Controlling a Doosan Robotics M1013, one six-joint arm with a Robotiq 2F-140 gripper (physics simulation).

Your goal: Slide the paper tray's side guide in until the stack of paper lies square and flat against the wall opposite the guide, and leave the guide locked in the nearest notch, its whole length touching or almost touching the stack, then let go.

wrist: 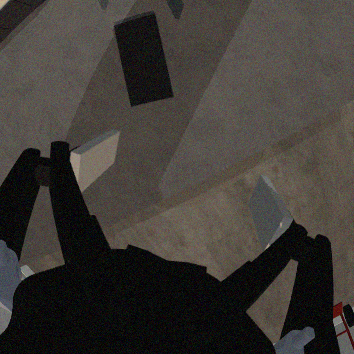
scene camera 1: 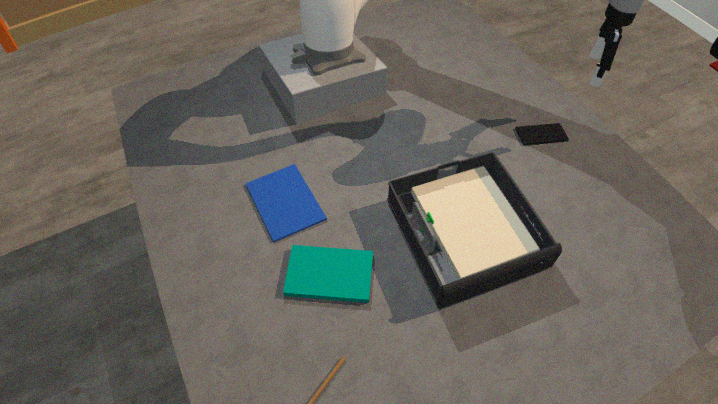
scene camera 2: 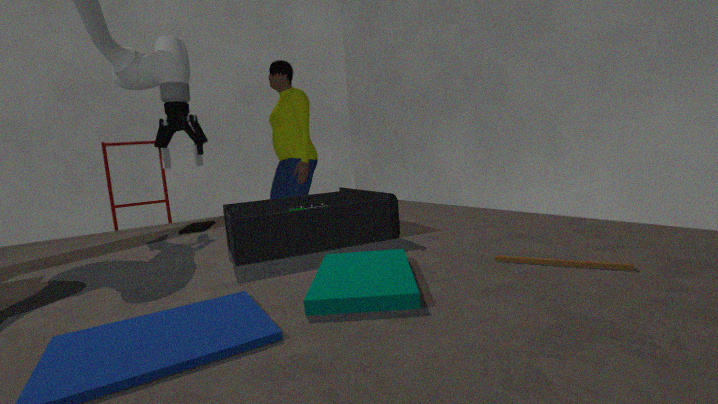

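Observation:
The black paper tray stands on the floor mat. In scene camera 1 a cream paper stack lies inside, with a shaded strip along its right side; whether it touches the right wall is not clear. The grey side guide with its green tab stands along the stack's left side, apart from the tray's left wall. Contact along its length and its notch cannot be made out. My gripper is open and empty, high above the floor and away from the tray.
A black slab lies behind the tray. A blue slab, a green block and a wooden stick lie nearby. A person and a red frame stand behind.

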